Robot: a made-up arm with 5 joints.
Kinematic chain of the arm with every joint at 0, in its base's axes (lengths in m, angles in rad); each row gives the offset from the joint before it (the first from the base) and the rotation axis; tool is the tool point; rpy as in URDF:
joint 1: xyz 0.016 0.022 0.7 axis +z
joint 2: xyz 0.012 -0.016 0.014 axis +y
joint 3: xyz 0.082 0 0.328 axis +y
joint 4: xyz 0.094 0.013 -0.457 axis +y
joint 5: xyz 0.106 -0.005 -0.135 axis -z
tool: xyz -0.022 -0.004 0.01 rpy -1.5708 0 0
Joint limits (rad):
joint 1: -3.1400..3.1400
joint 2: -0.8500..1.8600
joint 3: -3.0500..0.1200
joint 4: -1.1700..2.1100
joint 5: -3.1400..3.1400
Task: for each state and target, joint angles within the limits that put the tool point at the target. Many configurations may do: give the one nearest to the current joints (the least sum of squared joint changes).
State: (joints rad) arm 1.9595 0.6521 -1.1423 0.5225 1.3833
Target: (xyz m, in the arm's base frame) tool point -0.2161 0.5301 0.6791
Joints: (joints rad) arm 1.9773 -0.0978 -0.7073 0.7588 1.3173
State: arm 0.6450 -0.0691 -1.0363 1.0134 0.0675
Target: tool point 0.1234 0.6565 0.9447
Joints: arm 1.4186 -0.1213 -1.2059 0.9537 0.0933
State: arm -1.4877 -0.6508 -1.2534 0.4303 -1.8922
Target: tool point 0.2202 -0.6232 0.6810
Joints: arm -1.2237 0.1443 -0.9317 0.5220 -1.9085
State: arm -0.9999 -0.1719 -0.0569 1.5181 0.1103
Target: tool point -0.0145 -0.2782 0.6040
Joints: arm -1.6369 -0.3400 -0.3286 1.4968 0.0636
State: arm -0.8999 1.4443 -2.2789 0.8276 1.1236
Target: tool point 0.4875 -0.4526 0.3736
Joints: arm -0.8024 0.9606 -1.6117 1.3526 1.0560
